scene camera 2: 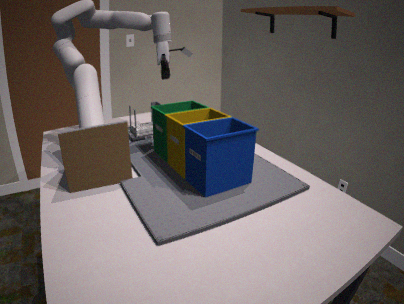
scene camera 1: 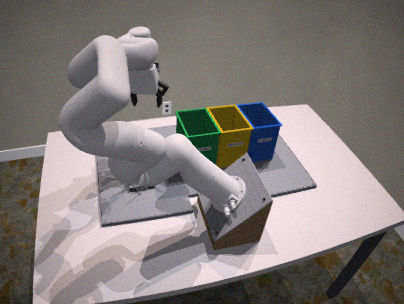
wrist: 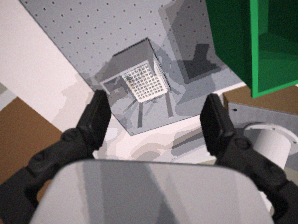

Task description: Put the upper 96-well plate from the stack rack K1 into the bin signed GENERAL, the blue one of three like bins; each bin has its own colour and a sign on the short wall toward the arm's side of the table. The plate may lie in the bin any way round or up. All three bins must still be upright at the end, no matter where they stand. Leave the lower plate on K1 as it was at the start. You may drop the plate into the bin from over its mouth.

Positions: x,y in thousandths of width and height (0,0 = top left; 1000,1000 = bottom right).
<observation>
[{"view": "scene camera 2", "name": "blue bin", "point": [531,538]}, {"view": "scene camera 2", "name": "yellow bin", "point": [434,436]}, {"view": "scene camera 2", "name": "green bin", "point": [395,396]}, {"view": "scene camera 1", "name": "gripper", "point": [365,344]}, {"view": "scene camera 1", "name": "blue bin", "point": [652,459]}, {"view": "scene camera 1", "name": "yellow bin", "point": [578,472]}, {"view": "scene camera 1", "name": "green bin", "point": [484,410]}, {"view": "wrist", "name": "gripper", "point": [522,462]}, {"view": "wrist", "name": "white 96-well plate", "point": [485,386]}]
</observation>
